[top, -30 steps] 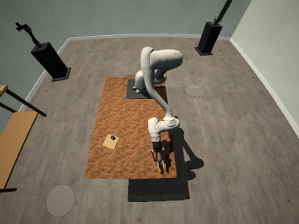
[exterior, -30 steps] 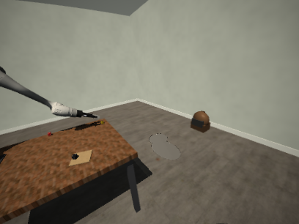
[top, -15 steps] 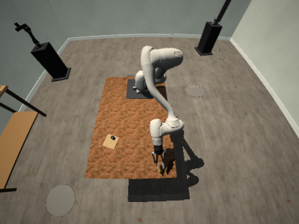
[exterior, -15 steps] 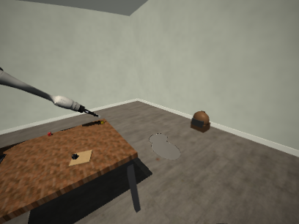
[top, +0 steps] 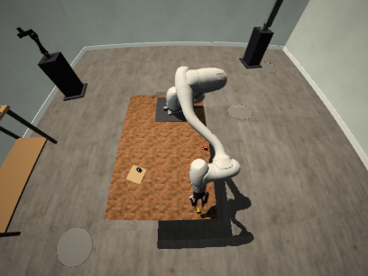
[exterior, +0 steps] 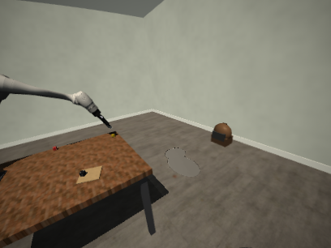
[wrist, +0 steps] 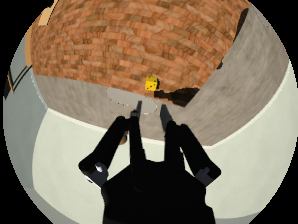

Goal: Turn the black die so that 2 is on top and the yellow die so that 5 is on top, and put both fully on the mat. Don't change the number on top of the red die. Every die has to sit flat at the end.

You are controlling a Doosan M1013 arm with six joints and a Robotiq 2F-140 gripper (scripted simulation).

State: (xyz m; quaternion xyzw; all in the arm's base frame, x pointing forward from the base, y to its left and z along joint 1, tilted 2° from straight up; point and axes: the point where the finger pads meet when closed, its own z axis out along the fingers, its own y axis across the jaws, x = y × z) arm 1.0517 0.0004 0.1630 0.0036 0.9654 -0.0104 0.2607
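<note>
The yellow die is 20 mm ahead of my hand, 10 mm to the right of it and 120 mm below it. From my hand the other things lie so: black die: 400 mm behind, 440 mm to the right, 120 mm below; then tan mat: 370 mm behind, 460 mm to the right, 130 mm below; then red die: 500 mm behind, 200 mm to the left, 120 mm below.
</note>
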